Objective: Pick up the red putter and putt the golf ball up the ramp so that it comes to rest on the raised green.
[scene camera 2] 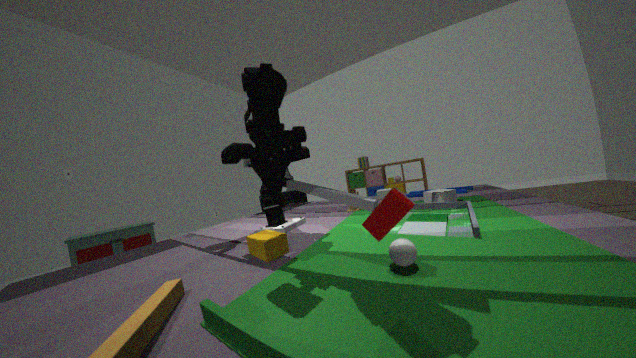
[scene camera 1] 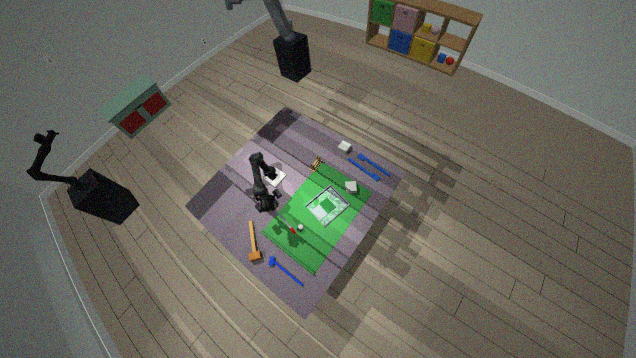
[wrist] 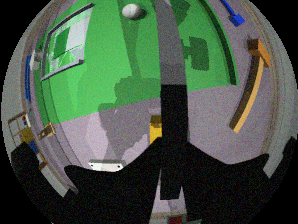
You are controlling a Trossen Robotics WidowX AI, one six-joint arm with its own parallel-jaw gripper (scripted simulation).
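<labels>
Green mat point(scene camera 2: 522, 281) and green mat point(scene camera 1: 313, 242): the same spot.
</labels>
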